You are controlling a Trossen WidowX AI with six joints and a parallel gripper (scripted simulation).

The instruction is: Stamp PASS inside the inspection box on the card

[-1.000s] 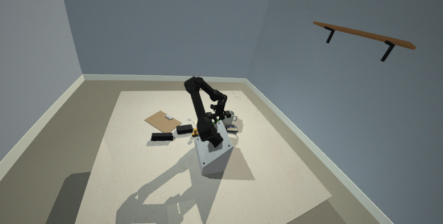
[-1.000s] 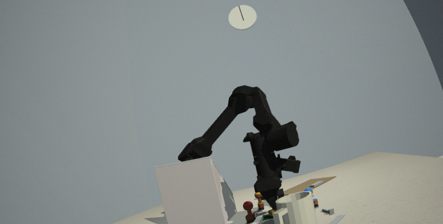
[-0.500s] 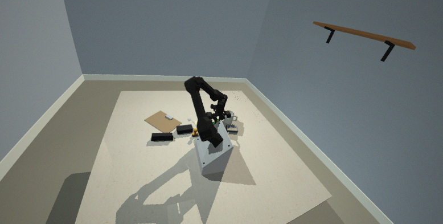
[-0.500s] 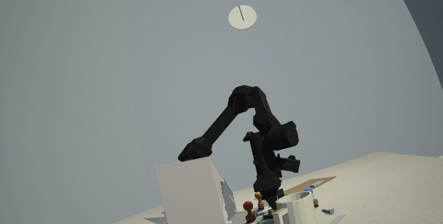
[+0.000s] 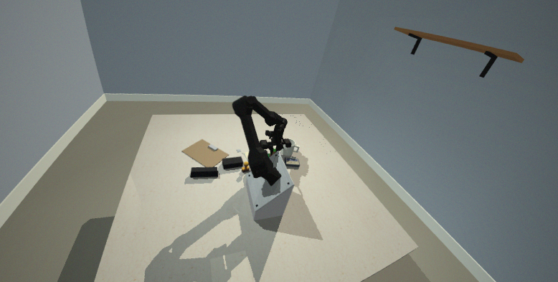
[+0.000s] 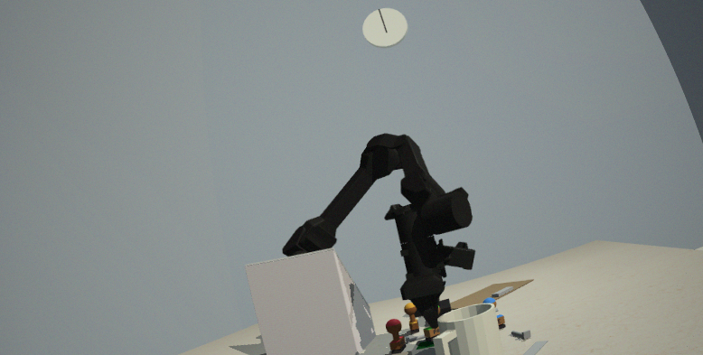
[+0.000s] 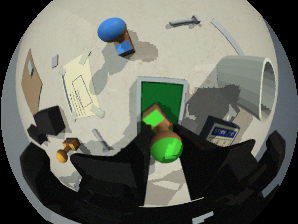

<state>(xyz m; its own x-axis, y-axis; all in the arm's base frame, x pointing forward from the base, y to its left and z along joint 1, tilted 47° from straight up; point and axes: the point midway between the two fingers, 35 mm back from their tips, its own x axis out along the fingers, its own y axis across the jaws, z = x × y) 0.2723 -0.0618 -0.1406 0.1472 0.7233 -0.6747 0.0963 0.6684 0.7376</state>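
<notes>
The ink pad lies 4 cm below my gripper tip. Also, from my gripper tip: red-knobbed stamp (8 cm behind, 5 cm to the left, 3 cm below); then cream card (6 cm ahead, 12 cm to the left, 5 cm below); then blue-knobbed stamp (10 cm ahead, 3 cm to the left, 3 cm below).
</notes>
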